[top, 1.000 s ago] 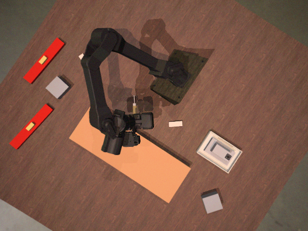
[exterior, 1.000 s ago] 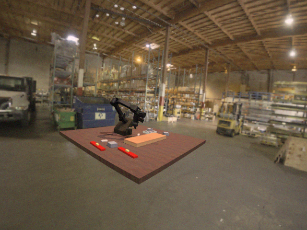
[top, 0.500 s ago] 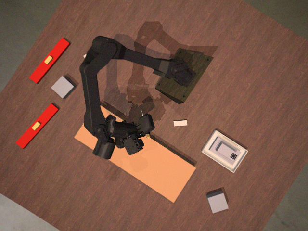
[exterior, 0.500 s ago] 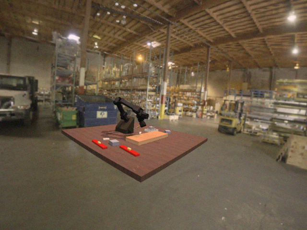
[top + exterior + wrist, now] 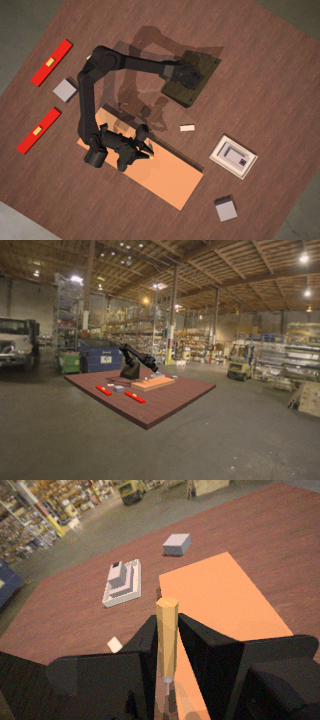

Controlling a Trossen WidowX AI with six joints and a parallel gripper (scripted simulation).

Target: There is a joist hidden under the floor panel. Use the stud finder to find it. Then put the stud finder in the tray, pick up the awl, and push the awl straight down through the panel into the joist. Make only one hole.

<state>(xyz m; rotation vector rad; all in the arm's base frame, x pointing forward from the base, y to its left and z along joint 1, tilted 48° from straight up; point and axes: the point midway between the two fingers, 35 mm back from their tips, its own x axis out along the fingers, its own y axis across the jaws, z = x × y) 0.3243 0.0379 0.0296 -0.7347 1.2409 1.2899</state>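
My gripper tip is 50 mm above the awl, 20 mm to the left of it and 20 mm past it. Round my gripper tip: grey stud finder: 310 mm to the left, 180 mm behind, 120 mm below; then white tray: 300 mm to the left, 180 mm behind, 160 mm below.
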